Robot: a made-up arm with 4 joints.
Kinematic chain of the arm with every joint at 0, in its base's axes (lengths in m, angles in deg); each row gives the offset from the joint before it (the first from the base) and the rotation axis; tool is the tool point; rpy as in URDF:
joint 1: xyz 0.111 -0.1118 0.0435 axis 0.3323 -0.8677 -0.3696
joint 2: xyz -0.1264 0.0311 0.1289 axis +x
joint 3: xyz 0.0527 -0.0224 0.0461 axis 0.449 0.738 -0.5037
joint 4: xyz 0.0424 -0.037 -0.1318 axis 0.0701 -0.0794 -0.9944
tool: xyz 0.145 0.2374 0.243 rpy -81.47 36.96 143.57
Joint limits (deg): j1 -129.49..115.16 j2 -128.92..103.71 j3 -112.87..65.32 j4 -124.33..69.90
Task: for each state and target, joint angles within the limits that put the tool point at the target. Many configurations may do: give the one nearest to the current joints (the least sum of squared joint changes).
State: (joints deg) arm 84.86 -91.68 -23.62 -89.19
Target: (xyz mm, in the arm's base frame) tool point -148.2 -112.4 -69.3
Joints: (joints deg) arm 40.79 -103.12 -63.33 -67.06
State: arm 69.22 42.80 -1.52 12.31
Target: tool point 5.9 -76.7 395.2
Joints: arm 52.35 12.56 9.12 0.15
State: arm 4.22 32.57 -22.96 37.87
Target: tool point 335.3 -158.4 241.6
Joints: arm 4.90 36.60 26.03 30.78
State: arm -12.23 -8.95 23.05 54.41
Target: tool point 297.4 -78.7 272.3
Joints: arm 14.88 -18.39 38.40 13.01
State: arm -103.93 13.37 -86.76 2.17
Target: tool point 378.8 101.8 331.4
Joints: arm -67.84 63.91 -72.78 21.02
